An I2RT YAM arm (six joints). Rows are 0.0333 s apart.
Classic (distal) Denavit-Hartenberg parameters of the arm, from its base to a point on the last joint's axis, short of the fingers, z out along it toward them. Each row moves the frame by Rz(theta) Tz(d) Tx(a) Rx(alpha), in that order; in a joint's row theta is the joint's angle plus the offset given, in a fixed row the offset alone. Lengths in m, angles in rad.
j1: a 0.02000; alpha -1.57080; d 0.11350; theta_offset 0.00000
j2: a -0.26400; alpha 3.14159; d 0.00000; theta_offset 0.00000
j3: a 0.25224; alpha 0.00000; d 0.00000; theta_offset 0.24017
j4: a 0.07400; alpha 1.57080; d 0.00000; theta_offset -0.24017
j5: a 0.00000; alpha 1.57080; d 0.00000; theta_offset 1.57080
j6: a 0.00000; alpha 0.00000; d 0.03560; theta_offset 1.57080
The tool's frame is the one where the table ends.
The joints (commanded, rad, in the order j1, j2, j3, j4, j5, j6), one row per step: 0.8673 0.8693 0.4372 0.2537 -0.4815 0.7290; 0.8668 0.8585 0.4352 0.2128 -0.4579 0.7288; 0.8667 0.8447 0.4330 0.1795 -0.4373 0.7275; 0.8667 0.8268 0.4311 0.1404 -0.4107 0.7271; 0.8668 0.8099 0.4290 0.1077 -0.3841 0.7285; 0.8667 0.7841 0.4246 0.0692 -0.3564 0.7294; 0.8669 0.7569 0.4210 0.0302 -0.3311 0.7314; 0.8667 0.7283 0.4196 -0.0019 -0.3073 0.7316; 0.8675 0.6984 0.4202 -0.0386 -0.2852 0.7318
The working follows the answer.
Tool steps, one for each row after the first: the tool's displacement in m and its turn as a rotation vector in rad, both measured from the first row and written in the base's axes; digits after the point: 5 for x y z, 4 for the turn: -0.00067 -0.00210 -0.00307 -0.0275 0.0171 -0.0236; -0.00171 -0.00438 -0.00491 -0.0472 0.0265 -0.0436; -0.00304 -0.00727 -0.00658 -0.0689 0.0363 -0.0694; -0.00423 -0.01000 -0.00788 -0.0865 0.0442 -0.0954; -0.00633 -0.01392 -0.00914 -0.1039 0.0505 -0.1224; -0.00866 -0.01792 -0.01005 -0.1196 0.0570 -0.1470; -0.01090 -0.02185 -0.00936 -0.1271 0.0556 -0.1703; -0.01351 -0.02587 -0.00835 -0.1355 0.0551 -0.1909
Tool pose at each row, in the base's axes (x y z in m, rotation vector in rad; rounded; the steps above come from the unrounded poses): 0.11752 0.16403 0.24832 -0.5406 1.9416 1.5200; 0.11686 0.16193 0.24524 -0.5162 1.9777 1.4899; 0.11581 0.15965 0.24341 -0.4973 2.0009 1.4645; 0.11448 0.15675 0.24174 -0.4728 2.0255 1.4335; 0.11329 0.15403 0.24044 -0.4477 2.0446 1.4050; 0.11120 0.15011 0.23917 -0.4223 2.0619 1.3749; 0.10886 0.14611 0.23827 -0.3987 2.0775 1.3479; 0.10662 0.14218 0.23896 -0.3786 2.0805 1.3253; 0.10402 0.13816 0.23996 -0.3611 2.0848 1.3040

